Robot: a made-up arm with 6 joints. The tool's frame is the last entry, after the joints. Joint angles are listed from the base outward.
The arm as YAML. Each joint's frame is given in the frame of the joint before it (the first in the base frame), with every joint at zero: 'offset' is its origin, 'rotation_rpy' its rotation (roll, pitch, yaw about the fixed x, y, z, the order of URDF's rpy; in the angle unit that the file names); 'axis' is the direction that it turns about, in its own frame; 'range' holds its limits. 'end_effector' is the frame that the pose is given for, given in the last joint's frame.
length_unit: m
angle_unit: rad
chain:
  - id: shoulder
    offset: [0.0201, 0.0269, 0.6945]
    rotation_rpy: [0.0, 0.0, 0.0]
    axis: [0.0, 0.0, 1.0]
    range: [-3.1, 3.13]
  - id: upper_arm
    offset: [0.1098, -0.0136, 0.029]
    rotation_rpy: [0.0, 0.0, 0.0]
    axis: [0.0, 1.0, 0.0]
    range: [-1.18, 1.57]
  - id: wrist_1
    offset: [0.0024, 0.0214, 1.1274]
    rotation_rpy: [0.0, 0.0, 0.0]
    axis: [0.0, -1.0, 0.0]
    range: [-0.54, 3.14]
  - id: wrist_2
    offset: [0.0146, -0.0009, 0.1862]
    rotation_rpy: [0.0, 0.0, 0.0]
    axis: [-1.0, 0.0, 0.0]
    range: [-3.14, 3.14]
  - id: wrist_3
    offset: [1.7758, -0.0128, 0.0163]
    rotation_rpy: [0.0, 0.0, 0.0]
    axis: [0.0, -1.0, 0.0]
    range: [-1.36, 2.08]
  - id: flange
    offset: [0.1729, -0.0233, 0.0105]
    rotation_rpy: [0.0, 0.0, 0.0]
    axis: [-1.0, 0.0, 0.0]
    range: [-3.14, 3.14]
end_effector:
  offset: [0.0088, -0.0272, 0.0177]
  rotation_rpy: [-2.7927, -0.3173, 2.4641]
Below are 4 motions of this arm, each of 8 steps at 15 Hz.
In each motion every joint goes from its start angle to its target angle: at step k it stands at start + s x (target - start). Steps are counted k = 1, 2, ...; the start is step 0. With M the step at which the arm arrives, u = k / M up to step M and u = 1 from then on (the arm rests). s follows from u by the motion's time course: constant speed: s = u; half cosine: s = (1 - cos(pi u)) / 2; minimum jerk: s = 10 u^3 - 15 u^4 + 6 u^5.
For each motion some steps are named. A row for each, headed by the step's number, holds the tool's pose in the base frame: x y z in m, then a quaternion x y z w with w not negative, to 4 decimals.
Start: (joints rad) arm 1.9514 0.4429 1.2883 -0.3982 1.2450 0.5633
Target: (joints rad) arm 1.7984 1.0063 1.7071 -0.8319 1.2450 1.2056
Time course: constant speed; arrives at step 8
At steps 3, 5, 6, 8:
3: -0.4322 1.8063 3.1382 -0.1184 0.8105 0.5697 0.0678
5: -0.4040 1.9996 2.9846 -0.0637 0.8590 0.5056 0.0489
6: -0.3834 2.0903 2.9007 -0.0372 0.8807 0.4705 0.0398
8: -0.3301 2.2575 2.7206 0.0137 0.9184 0.3948 0.0225

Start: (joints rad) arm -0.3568 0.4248 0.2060 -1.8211 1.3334 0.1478
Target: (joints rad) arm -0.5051 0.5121 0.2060 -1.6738 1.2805 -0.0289
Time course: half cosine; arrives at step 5
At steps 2, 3, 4, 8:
2: 2.1343 -1.0796 1.3735 0.6969 0.3449 0.6248 0.0706
3: 2.1005 -1.1886 1.3181 0.6965 0.3452 0.6217 0.0956
4: 2.0684 -1.2754 1.2728 0.6959 0.3457 0.6189 0.1147
8: 2.0550 -1.3083 1.2554 0.6956 0.3460 0.6177 0.1216

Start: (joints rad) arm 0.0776 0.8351 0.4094 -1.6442 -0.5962 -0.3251
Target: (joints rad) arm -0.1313 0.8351 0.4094 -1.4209 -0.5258 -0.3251
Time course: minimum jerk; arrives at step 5
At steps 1, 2, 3, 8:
1: 2.7843 0.2889 0.7844 0.0825 -0.4578 -0.5773 0.6710
2: 2.7942 0.1320 0.7800 0.0520 -0.4774 -0.5787 0.6591
3: 2.7933 -0.0895 0.7747 0.0078 -0.5026 -0.5794 0.6416
8: 2.7786 -0.2819 0.7710 -0.0315 -0.5221 -0.5787 0.6258

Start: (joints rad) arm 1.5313 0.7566 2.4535 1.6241 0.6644 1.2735
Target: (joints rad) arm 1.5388 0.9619 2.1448 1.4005 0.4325 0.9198
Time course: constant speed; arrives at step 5
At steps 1, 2, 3, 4, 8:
1: -0.1179 0.6922 3.4176 0.7261 0.3043 0.0277 0.6160
2: -0.1038 0.9119 3.4071 0.6646 0.3591 0.0184 0.6549
3: -0.0895 1.1329 3.3764 0.5987 0.4125 0.0051 0.6866
4: -0.0750 1.3532 3.3251 0.5290 0.4641 -0.0120 0.7104
8: -0.0604 1.5709 3.2530 0.4566 0.5132 -0.0329 0.7260

